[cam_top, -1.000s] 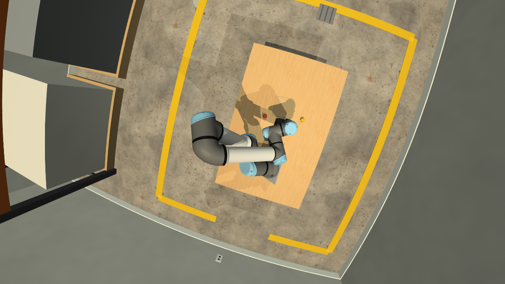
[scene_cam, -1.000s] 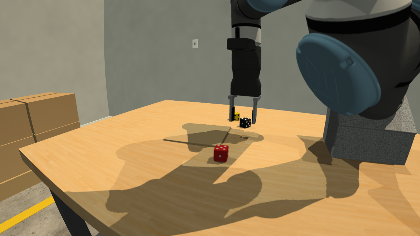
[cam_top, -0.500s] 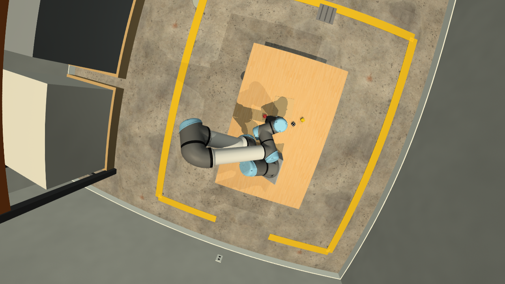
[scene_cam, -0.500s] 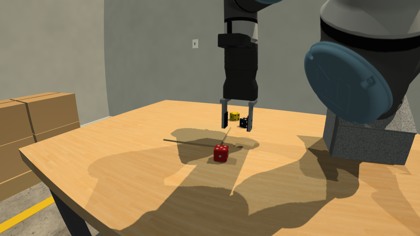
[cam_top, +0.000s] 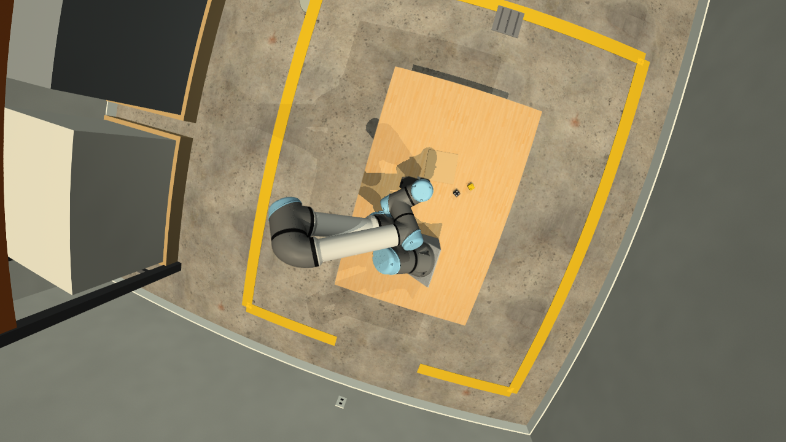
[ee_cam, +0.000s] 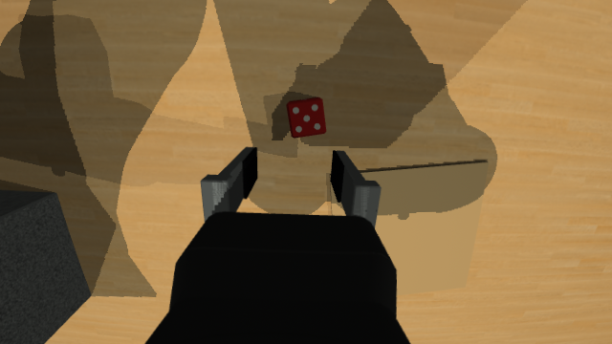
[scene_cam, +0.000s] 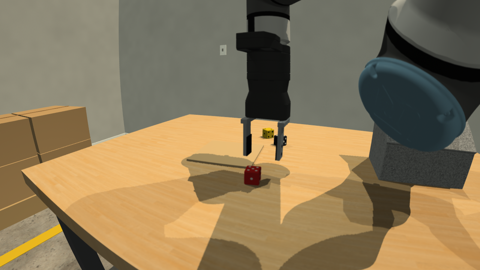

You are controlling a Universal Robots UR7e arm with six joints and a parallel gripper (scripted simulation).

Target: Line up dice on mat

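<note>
Right now my hand is 40 mm above the red die, 30 mm to the right of it and 10 mm short of it. The rest, counted from my hand: tan mat: 100 mm ahead, 90 mm to the right, 50 mm below; black die: 180 mm to the right, 40 mm below, 10 mm behind; yellow die: 240 mm to the right, 40 mm below, 30 mm ahead.
</note>
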